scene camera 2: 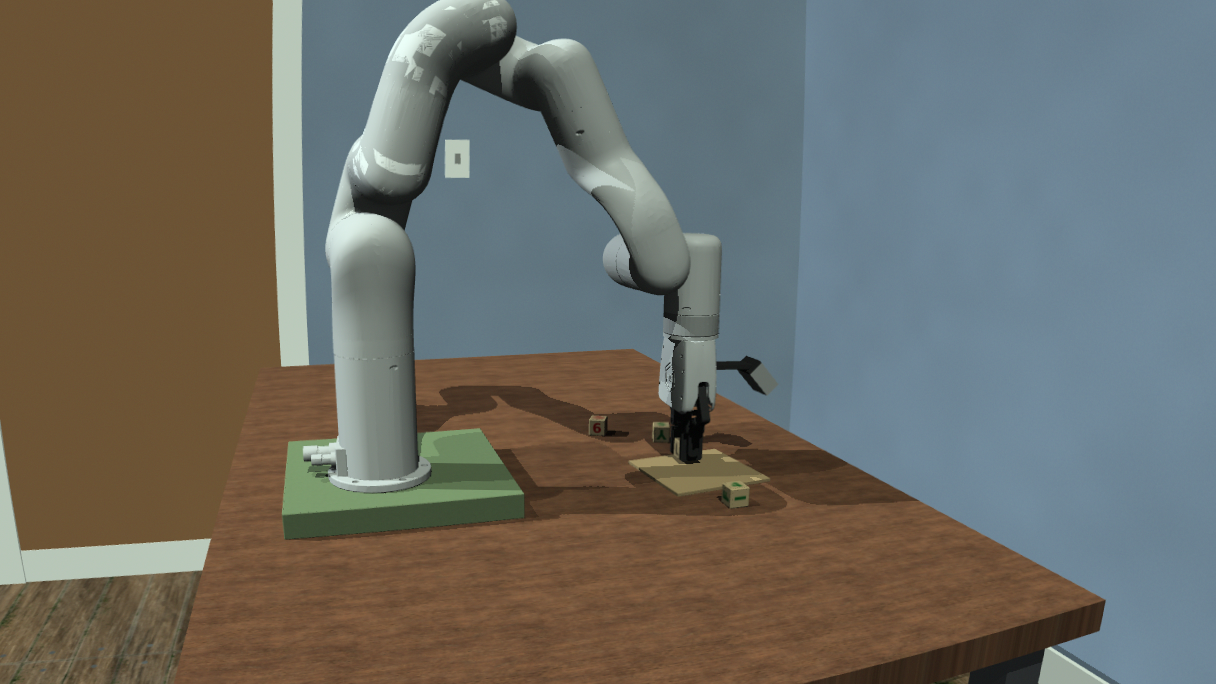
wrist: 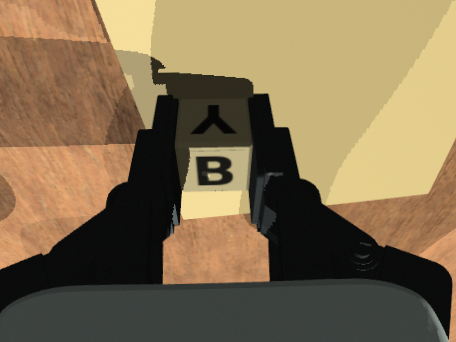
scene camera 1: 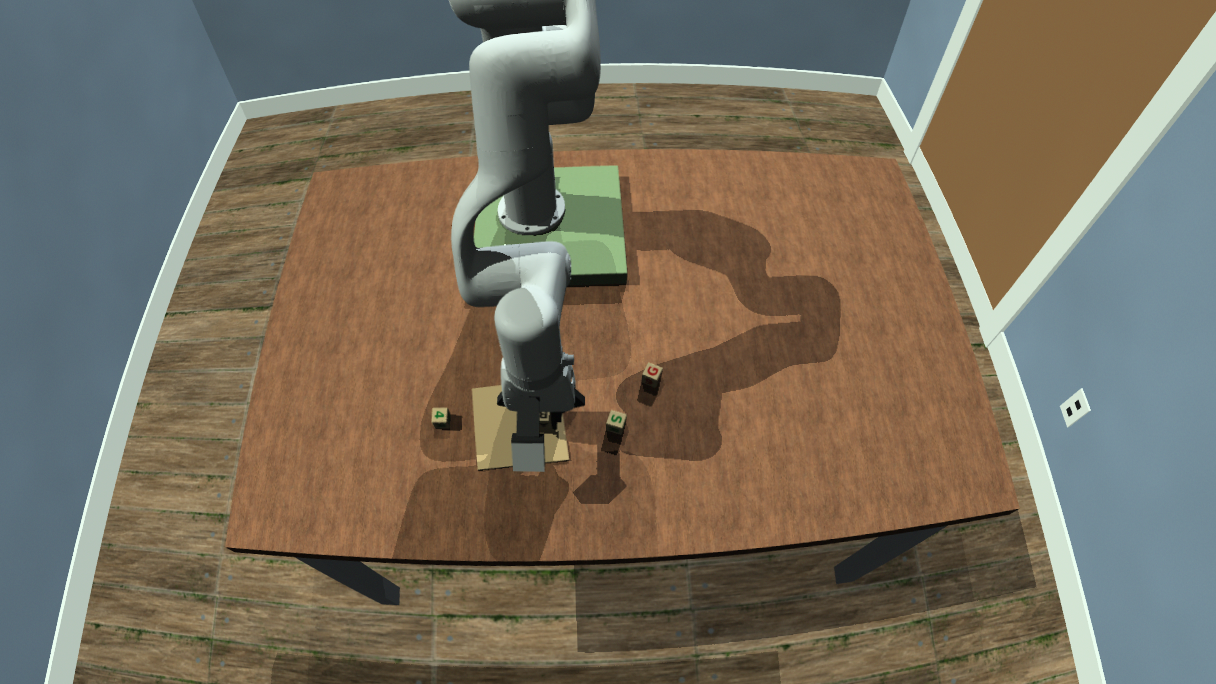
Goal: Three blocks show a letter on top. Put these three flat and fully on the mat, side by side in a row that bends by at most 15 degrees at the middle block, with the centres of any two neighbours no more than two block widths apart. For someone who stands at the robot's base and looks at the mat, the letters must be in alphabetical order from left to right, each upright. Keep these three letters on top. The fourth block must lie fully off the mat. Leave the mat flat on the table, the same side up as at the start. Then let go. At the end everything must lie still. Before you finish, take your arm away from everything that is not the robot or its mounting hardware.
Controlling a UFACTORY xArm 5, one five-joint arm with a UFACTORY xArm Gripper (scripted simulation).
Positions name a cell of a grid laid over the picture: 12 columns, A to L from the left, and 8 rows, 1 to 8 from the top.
Observation:
In view: my gripper (scene camera 2: G6) and a mat (scene camera 1: E5).
The mat also shows in scene camera 2 (scene camera 2: G6) and in the wrist view (wrist: J3). My gripper shows as well in the wrist view (wrist: F3) and in scene camera 1 (scene camera 1: F5).

